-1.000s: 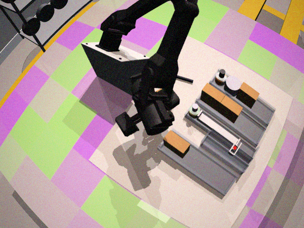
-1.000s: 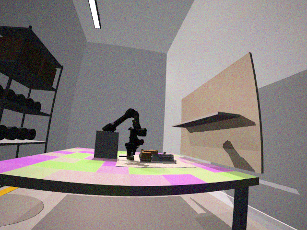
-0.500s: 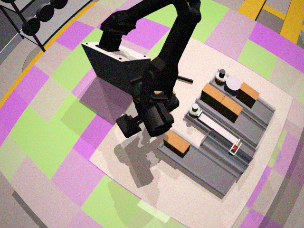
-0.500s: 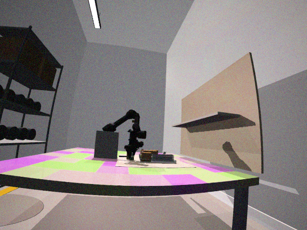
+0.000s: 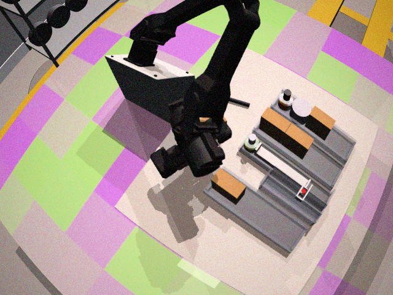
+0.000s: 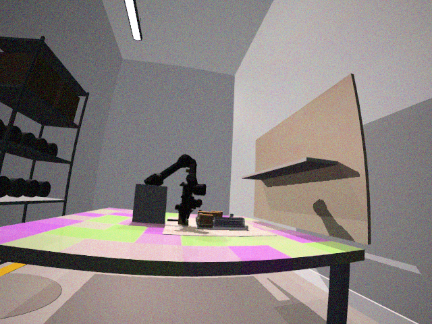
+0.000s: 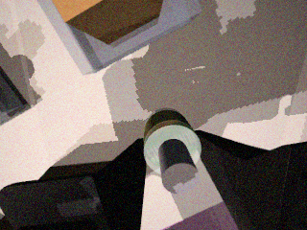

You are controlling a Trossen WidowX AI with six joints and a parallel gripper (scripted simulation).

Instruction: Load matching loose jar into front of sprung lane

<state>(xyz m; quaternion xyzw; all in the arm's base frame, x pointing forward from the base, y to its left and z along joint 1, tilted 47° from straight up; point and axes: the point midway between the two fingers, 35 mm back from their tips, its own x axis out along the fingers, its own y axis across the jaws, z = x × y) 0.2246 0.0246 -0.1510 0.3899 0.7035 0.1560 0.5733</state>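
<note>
The dark rod lies 40 mm behind my gripper tip, 200 mm to the left of it and 20 mm below it. The rest, counted from my gripper tip: red marker (280 mm ahead, 60 mm to the left, 50 mm above).
</note>
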